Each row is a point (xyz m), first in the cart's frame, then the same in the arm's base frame.
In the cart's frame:
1: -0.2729 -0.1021 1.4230
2: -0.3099 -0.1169 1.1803
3: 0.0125 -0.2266 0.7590
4: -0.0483 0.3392 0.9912
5: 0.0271 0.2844 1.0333
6: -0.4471 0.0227 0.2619
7: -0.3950 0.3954 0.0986
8: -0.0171 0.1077 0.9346
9: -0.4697 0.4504 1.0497
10: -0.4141 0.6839 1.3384
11: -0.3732 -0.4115 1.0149
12: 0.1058 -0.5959 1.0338
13: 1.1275 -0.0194 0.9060
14: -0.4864 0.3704 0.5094
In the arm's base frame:
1: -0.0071 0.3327 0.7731
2: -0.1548 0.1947 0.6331
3: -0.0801 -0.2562 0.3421
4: 0.0309 0.3052 0.1178
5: 0.1115 0.2614 0.1631
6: -0.6921 -0.1901 -0.0341
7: -0.6863 -0.0415 -0.4165
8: 0.0091 0.0955 0.2333
9: -0.3007 0.5835 0.1949
10: -0.0936 0.8964 0.2077
11: -0.3169 -0.0864 0.7466
12: 0.0944 -0.3940 0.7559
13: 0.9880 -0.4600 -0.0121
14: -0.5764 0.2170 -0.1021

